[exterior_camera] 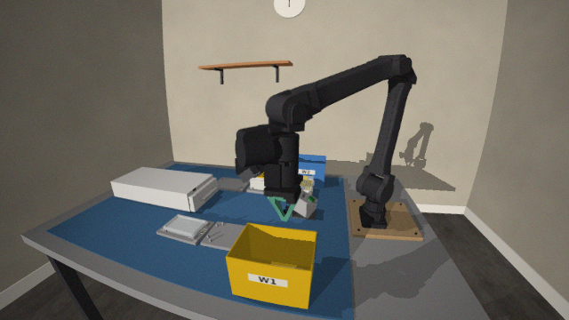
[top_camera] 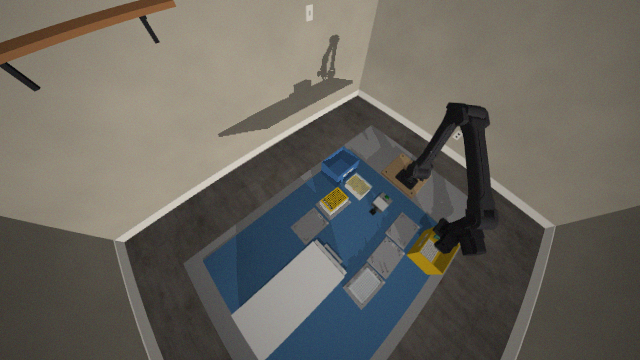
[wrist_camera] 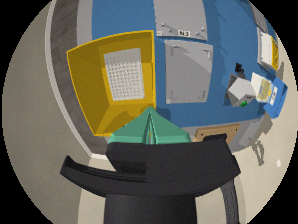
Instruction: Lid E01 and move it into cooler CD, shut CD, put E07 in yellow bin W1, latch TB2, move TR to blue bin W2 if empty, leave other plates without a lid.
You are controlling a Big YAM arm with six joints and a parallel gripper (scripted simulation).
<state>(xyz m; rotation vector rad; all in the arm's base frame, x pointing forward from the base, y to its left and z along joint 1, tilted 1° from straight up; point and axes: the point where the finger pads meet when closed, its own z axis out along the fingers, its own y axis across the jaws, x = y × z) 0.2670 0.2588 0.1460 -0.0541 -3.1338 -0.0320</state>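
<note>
Now: hand 40 mm past the green DONE key, 270 mm to the left of it and 90 mm above it. Also, from my hand: grey lid park nest (10 mm ahead, 100 mm to the right, 150 mm below); then white plate (10 mm ahead, 60 mm to the left, 140 mm below); then yellow bin W1 (10 mm ahead, 60 mm to the left, 120 mm below).
</note>
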